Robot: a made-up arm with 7 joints.
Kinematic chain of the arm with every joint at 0, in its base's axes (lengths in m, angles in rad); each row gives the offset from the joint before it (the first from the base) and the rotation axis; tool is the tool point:
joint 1: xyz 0 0 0.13 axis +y
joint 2: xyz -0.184 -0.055 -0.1 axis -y
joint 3: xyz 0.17 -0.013 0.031 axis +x
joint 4: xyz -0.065 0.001 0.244 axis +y
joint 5: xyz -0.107 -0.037 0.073 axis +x
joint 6: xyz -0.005 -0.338 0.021 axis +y
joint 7: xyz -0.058 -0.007 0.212 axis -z
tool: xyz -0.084 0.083 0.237
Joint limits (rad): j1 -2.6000..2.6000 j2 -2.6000..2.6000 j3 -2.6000..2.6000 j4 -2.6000..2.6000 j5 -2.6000..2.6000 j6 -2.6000..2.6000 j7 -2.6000..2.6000
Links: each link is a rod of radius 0.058 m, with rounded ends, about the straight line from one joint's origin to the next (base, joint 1, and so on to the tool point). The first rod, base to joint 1, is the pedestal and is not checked.
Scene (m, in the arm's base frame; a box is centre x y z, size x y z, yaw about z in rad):
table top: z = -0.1
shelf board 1: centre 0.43 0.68 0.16 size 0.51 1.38 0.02 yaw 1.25
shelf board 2: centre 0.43 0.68 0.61 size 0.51 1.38 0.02 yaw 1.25
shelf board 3: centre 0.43 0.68 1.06 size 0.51 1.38 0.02 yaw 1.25
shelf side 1: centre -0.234 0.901 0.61 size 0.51 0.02 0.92 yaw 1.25
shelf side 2: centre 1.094 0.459 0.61 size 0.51 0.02 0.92 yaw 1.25
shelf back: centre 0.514 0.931 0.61 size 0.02 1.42 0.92 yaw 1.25
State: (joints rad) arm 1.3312 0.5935 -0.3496 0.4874 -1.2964 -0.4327 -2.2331
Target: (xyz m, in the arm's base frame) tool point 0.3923 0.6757 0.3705
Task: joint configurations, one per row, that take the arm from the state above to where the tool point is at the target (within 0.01 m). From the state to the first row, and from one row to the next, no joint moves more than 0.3 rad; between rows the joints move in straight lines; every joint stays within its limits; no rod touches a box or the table.
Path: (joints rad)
1: 1.2738 0.4380 -0.1808 0.5067 -1.0957 -0.3402 -2.2910
2: 1.2163 0.2825 -0.0119 0.5259 -0.8950 -0.2478 -2.3489
3: 1.1589 0.1270 0.1569 0.5452 -0.6943 -0.1553 -2.4069
4: 1.4289 0.3042 -0.0425 0.5898 -0.9740 -0.2052 -2.2874
5: 1.6989 0.4815 -0.2420 0.6345 -1.2536 -0.2552 -2.1679
6: 1.9689 0.6587 -0.4415 0.6791 -1.5333 -0.3051 -2.0485
7: 1.7395 0.5641 -0.4349 0.6795 -1.5929 -0.2090 -2.1526
8: 1.5101 0.4695 -0.4283 0.6799 -1.6526 -0.1129 -2.2566
9: 1.2808 0.3748 -0.4217 0.6803 -1.7123 -0.0169 -2.3607

